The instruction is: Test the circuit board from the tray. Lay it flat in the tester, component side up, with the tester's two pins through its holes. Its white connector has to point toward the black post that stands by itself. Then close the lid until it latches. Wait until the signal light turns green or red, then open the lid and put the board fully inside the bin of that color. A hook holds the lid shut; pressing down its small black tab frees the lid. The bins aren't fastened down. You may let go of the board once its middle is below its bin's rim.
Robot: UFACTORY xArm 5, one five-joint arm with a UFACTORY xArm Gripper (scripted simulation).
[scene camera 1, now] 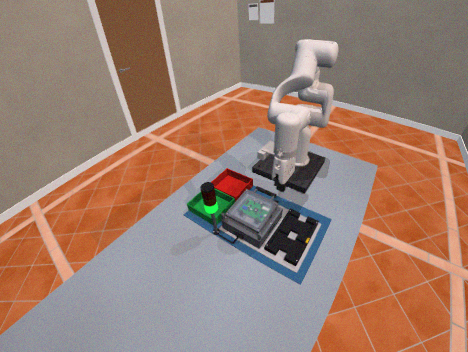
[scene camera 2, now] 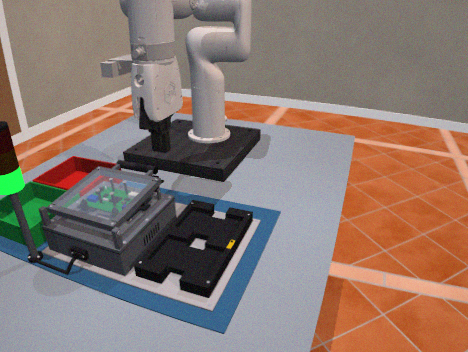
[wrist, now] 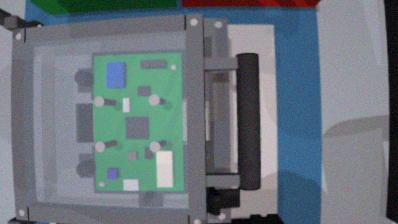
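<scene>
Black catch [wrist: 230, 198], visible. Red bin [scene camera 2: 68, 173] [scene camera 1: 229, 182]. Clear lid [scene camera 2: 105, 198] [scene camera 1: 251, 210].
</scene>
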